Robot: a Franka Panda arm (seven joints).
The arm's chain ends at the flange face. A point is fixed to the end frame.
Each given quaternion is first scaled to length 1.
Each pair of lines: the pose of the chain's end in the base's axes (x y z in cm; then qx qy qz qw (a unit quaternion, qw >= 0)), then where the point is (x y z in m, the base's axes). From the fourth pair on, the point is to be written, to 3 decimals.
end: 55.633, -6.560, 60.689, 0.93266, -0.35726, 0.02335, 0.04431
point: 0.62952 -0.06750 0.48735
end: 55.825, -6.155, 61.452, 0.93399, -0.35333, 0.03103, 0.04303
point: 0.63322 -0.06316 0.49608
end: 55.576, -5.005, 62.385, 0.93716, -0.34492, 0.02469, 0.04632
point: 0.62895 -0.05062 0.50430
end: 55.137, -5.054, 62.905, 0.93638, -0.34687, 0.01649, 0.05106
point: 0.622 -0.052 0.508
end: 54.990, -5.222, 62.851, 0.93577, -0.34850, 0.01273, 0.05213
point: 0.620 -0.054 0.507
